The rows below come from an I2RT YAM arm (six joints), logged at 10 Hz.
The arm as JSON. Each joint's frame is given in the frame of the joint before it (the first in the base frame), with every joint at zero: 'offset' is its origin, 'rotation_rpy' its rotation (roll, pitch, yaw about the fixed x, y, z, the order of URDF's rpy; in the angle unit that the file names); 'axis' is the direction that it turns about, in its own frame. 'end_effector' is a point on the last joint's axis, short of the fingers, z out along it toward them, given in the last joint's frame.
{
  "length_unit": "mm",
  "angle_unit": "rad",
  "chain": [
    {
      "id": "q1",
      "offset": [
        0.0,
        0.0,
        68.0
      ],
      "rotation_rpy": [
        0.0,
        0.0,
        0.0
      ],
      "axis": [
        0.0,
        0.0,
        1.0
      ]
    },
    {
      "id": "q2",
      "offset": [
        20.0,
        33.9,
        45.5
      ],
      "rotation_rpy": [
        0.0,
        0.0,
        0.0
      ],
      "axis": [
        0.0,
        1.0,
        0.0
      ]
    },
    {
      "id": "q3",
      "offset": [
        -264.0,
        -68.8,
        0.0
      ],
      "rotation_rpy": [
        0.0,
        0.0,
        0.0
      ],
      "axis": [
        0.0,
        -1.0,
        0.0
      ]
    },
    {
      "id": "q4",
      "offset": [
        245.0,
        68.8,
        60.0
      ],
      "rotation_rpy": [
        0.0,
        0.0,
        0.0
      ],
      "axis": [
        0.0,
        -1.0,
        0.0
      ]
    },
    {
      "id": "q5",
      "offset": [
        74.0,
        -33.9,
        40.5
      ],
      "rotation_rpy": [
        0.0,
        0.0,
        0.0
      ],
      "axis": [
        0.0,
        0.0,
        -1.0
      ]
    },
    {
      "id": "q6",
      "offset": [
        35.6,
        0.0,
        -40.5
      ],
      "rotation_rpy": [
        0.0,
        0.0,
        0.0
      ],
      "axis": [
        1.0,
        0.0,
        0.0
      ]
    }
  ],
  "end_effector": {
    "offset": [
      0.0,
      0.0,
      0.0
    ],
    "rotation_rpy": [
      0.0,
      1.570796,
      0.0
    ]
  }
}
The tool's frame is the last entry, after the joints.
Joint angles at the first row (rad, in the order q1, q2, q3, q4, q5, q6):
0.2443, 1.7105, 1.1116, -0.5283, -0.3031, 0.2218
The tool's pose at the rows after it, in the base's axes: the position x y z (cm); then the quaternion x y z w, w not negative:
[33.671 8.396 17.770 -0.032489 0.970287 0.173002 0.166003]
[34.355 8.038 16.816 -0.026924 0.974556 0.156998 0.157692]
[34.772 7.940 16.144 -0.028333 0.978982 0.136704 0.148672]
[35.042 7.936 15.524 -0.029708 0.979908 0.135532 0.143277]
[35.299 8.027 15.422 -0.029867 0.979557 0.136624 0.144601]
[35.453 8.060 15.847 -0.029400 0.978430 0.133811 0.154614]
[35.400 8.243 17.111 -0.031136 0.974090 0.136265 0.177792]
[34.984 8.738 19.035 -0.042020 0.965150 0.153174 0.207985]
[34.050 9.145 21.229 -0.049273 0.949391 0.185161 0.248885]
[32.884 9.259 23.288 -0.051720 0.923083 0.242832 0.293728]
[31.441 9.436 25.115 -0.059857 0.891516 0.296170 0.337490]
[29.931 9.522 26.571 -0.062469 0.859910 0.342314 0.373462]
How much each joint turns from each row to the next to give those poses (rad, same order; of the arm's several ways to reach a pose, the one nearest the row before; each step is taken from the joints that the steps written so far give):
-0.0278, 0.0540, 0.0252, -0.0111, 0.0280, -0.0156
-0.0116, 0.0422, 0.0172, -0.0017, 0.0254, -0.0087
-0.0017, 0.0319, 0.0178, -0.0148, 0.0348, -0.0142
-0.0017, 0.0228, 0.0047, 0.0060, -0.0008, -0.0057
0.0009, 0.0101, 0.0085, 0.0049, -0.0013, 0.0012
0.0010, -0.0073, 0.0061, 0.0058, 0.0097, 0.0022
0.0058, -0.0341, 0.0016, 0.0129, 0.0056, 0.0060
0.0139, -0.0567, -0.0039, 0.0175, -0.0195, 0.0031
0.0131, -0.0831, -0.0311, 0.0511, -0.0411, 0.0212
0.0025, -0.0936, -0.0551, 0.0958, -0.0876, 0.0473
0.0081, -0.0957, -0.0655, 0.1113, -0.0758, 0.0507
0.0087, -0.0887, -0.0666, 0.1110, -0.0560, 0.0646

